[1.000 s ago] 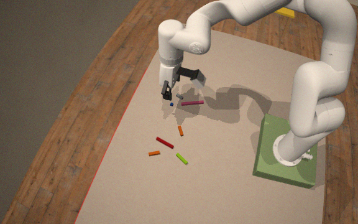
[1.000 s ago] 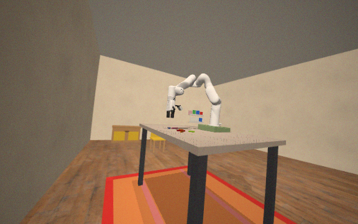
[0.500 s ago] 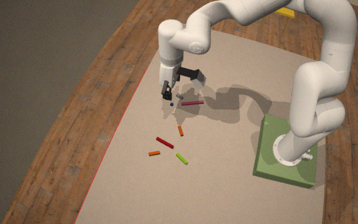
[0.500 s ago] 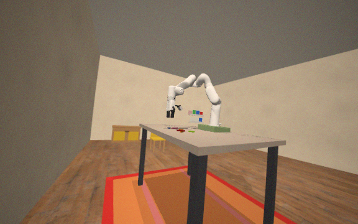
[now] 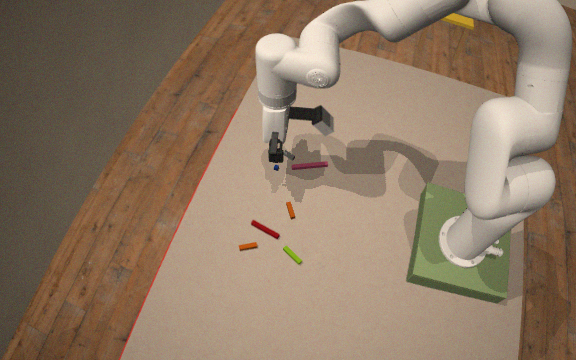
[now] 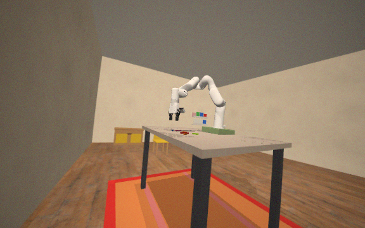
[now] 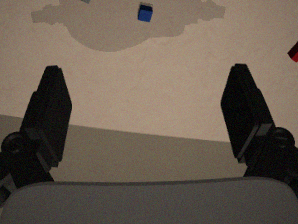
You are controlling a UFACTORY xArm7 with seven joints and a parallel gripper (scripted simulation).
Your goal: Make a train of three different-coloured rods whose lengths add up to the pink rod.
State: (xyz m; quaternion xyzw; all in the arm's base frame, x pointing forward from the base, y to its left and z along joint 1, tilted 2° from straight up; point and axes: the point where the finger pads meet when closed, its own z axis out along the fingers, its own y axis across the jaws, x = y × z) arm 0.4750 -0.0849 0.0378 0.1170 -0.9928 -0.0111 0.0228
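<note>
The grey rod lies 100 mm below my hand, 40 mm to the right of it and 10 mm behind it. The rest, counted from my hand: blue rod 100 mm below; then pink rod 100 mm below, 70 mm behind, 30 mm to the right; then red rod 170 mm to the left, 100 mm below, 30 mm behind.
</note>
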